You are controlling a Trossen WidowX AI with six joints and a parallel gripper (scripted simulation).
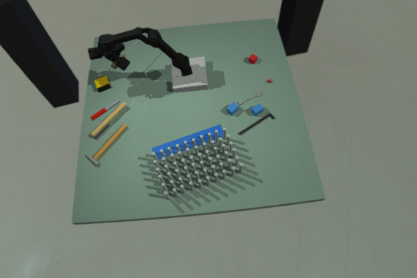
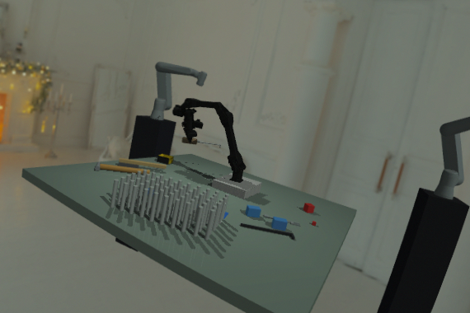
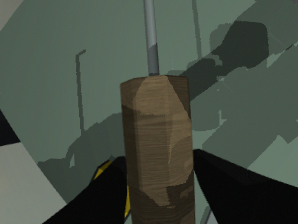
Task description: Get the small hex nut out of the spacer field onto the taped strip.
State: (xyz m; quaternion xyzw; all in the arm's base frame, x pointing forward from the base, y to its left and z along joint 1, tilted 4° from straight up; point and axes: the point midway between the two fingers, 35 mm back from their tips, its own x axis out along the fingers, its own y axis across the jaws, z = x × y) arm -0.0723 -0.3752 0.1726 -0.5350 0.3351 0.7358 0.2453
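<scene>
Right now my gripper tip is 520 mm short of the blue taped strip, 300 mm to the right of it and 180 mm above it. The rest, counted from my gripper tip: yellow block 150 mm to the right, 160 mm below; red-handled screwdriver 180 mm ahead, 140 mm to the right, 180 mm below; hex nut 670 mm ahead, 390 mm to the left, 180 mm below.
</scene>
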